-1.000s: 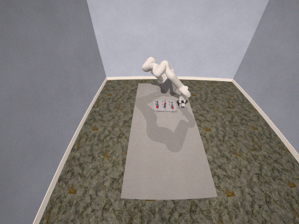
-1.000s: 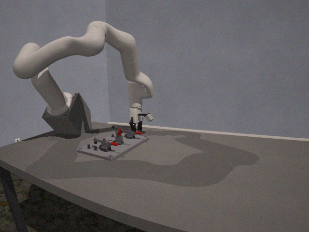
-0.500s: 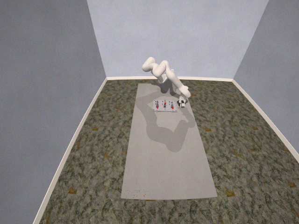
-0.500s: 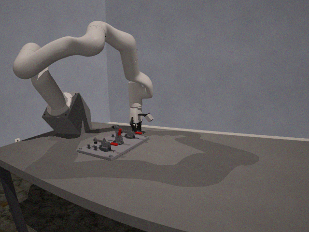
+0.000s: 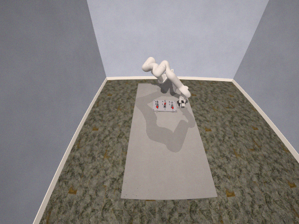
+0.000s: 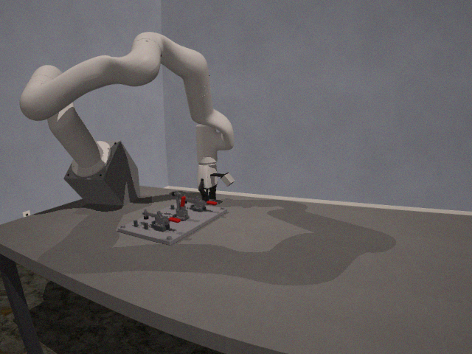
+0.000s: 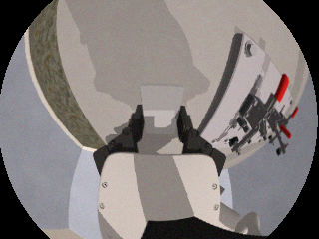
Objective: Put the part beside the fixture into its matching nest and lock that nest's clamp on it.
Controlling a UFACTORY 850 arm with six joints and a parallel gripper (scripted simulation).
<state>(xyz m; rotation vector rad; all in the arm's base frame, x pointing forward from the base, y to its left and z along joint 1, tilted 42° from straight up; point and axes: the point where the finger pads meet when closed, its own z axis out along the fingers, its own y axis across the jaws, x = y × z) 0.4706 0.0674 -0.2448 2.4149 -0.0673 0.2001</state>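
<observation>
My hand is 250 mm to the left of the fixture plate, 20 mm past it and 10 mm above it. From my hand the other things lie so: part (20 mm below).
</observation>
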